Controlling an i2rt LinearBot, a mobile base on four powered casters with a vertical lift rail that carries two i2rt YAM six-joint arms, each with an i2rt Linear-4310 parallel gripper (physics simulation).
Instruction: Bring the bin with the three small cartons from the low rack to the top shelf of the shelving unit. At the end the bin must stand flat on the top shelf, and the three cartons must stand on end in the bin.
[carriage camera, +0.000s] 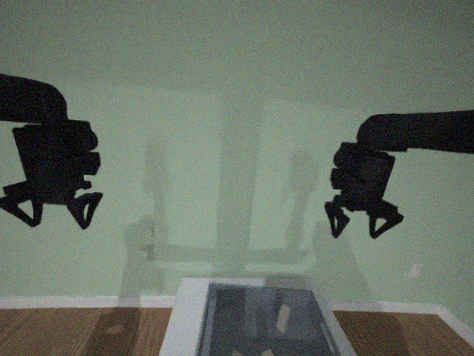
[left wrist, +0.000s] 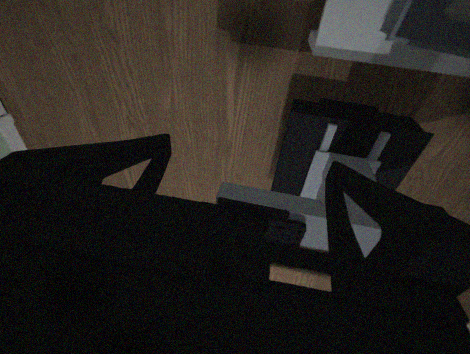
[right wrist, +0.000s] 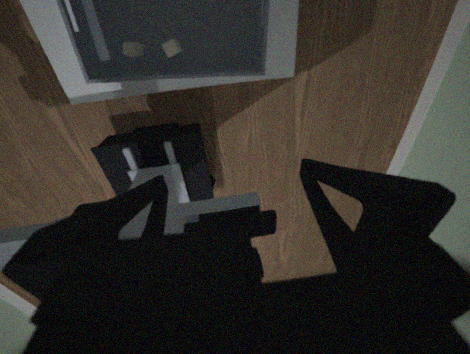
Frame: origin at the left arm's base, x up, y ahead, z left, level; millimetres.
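Where they show: left gripper, between the fingertips: (carriage camera: 61, 226) (left wrist: 248, 156); right gripper, between the fingertips: (carriage camera: 353, 237) (right wrist: 233, 174); left arm's base, origin of its link: (left wrist: 249, 223).
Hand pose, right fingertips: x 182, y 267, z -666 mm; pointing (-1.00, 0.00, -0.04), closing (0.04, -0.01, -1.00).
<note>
Things, the pixels of their centre, and the offset from my right fingertips. "spot": a spot on its surface instead.
- grey-blue bin, middle of its body: (right wrist: 170, 7) (carriage camera: 264, 335) dx -691, dy +186, dz +96 mm
- pale carton, a spot on its surface: (carriage camera: 283, 318) spot: dx -654, dy +232, dz -6 mm
- outlet, middle of its body: (carriage camera: 415, 270) dx -656, dy +542, dz -1076 mm
The grey-blue bin (carriage camera: 227, 325) (left wrist: 437, 32) (right wrist: 215, 25) sits on the white low rack (carriage camera: 184, 312) (left wrist: 352, 25) (right wrist: 283, 47). A pale carton (carriage camera: 283, 318) stands toward the bin's far end. Two more cartons, a left one (carriage camera: 237, 353) (right wrist: 133, 49) and a right one (carriage camera: 267, 353) (right wrist: 171, 48), stand near its close end, cut by the carriage view's lower edge. My left gripper (carriage camera: 60, 226) (left wrist: 248, 156) is open and empty, up and left of the bin in the picture. My right gripper (carriage camera: 355, 236) (right wrist: 233, 174) is open and empty, up and right of it. The shelving unit does not show.
My dark mobile base (left wrist: 292, 150) (right wrist: 200, 175) stands on the wooden floor close to the rack's near edge. A green wall with a white baseboard (carriage camera: 90, 301) rises behind the rack. An outlet (carriage camera: 415, 270) is on the wall at the right. Arm shadows fall on the wall.
</note>
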